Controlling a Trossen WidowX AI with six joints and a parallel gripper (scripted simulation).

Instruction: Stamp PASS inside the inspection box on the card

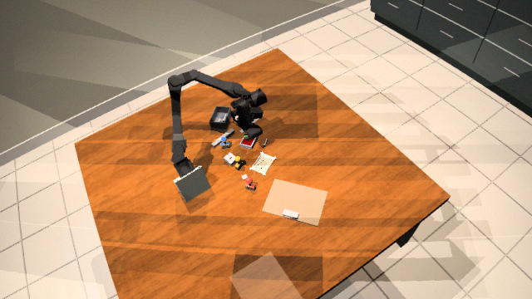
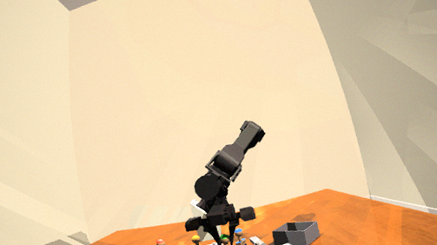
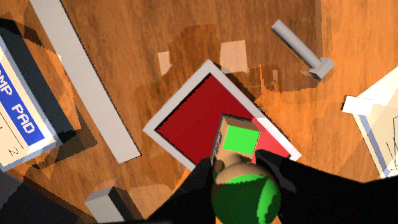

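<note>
The red ink pad lies 40 mm below my gripper tip. Round my gripper tip: bolt 40 mm ahead, 60 mm to the right, 40 mm below; then blue-knobbed stamp 110 mm behind, 40 mm to the left, 20 mm below; then green-knobbed stamp right at my gripper tip.
</note>
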